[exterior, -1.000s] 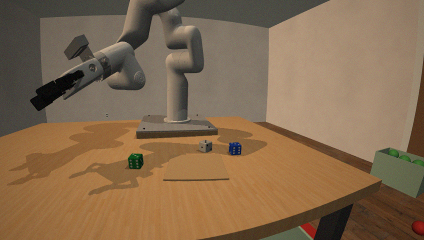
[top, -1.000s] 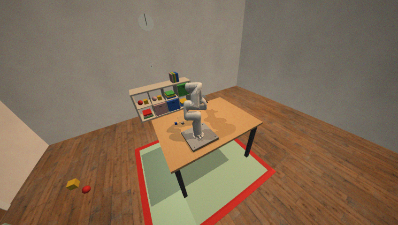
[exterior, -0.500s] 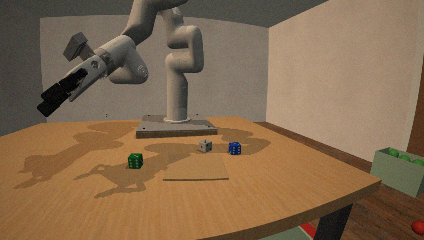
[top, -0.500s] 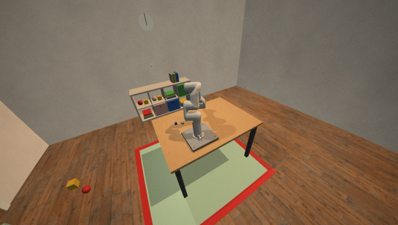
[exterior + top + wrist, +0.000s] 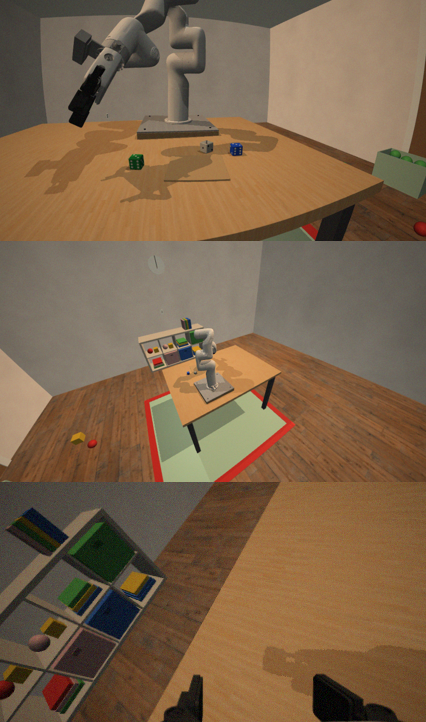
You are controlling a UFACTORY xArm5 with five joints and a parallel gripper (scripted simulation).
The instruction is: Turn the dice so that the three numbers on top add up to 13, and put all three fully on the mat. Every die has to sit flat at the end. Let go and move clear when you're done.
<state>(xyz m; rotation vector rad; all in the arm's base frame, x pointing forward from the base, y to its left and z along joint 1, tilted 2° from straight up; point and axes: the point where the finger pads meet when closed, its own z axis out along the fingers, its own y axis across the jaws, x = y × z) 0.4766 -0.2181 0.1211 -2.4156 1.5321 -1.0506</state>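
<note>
Right now the white die is 290 mm to the left of my hand, 160 mm behind it and 130 mm below it. The rest, counted from my hand: green die 130 mm below, 100 mm to the left, 70 mm behind; then blue die 370 mm to the left, 130 mm below, 120 mm behind; then tan mat 250 mm to the left, 140 mm below, 50 mm behind.
</note>
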